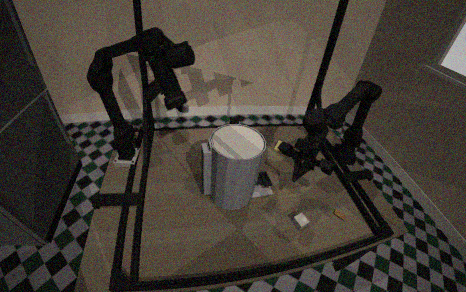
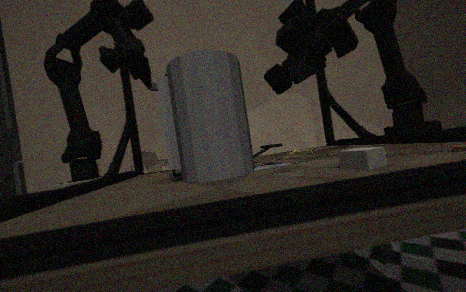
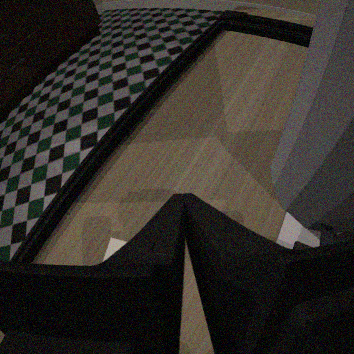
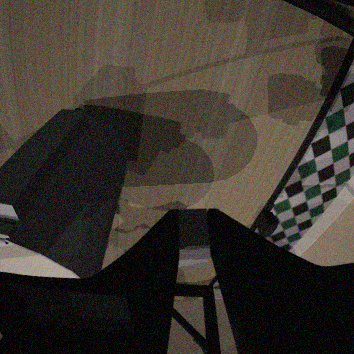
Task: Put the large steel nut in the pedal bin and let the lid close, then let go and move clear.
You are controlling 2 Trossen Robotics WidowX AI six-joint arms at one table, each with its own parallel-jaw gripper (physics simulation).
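Places are measured from the left arm's base along level axes (x ahead, y left, z up), in centimetres.
Pixels of known places: left gripper, fingertip midpoint: (image 1: 293, 181) (image 2: 294, 81) (image 3: 181, 202); right gripper, fingertip midpoint: (image 1: 180, 110) (image 2: 150, 88) (image 4: 192, 217); left arm's base, link origin: (image 1: 346, 150) (image 2: 409, 124); right arm's base, link origin: (image 1: 126, 154) (image 2: 85, 179).
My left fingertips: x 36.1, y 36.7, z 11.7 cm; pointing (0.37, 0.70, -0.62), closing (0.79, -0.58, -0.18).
Note:
Ahead of a thing's pixels: the offset from my left fingertips to its top centre.
The grey pedal bin {dy -5.0, dx +19.1, dz +8.8 cm} (image 1: 235, 176) (image 2: 208, 116) (image 3: 316, 140) stands mid-table with its pale lid {dy -5.0, dx +19.1, dz +8.6 cm} (image 1: 237, 141) down. Its black pedal {dy -9.9, dx +6.7, dz -11.4 cm} (image 1: 264, 179) (image 2: 268, 146) sticks out on the bin's right side over a white base plate {dy -9.1, dx +8.7, dz -16.2 cm} (image 1: 262, 192) (image 3: 291, 230). My right gripper (image 1: 181, 108) (image 2: 151, 85) (image 4: 192, 217) hangs high, up and to the left of the bin, shut on the large steel nut {dy -14.4, dx +38.7, dz +12.2 cm} (image 1: 185, 108) (image 2: 154, 86) (image 4: 193, 251). My left gripper (image 1: 296, 177) (image 3: 181, 202) is shut and empty, pointing down at the table right of the pedal.
A white block {dy +5.0, dx -7.4, dz -13.7 cm} (image 1: 301, 220) (image 2: 359, 157) and a small orange piece {dy -0.3, dx -25.0, dz -15.7 cm} (image 1: 339, 214) lie on the table at the front right. A yellow object {dy -35.6, dx -2.8, dz -15.4 cm} (image 1: 277, 145) shows behind the left arm. Black frame posts (image 1: 327, 58) and rails ring the table.

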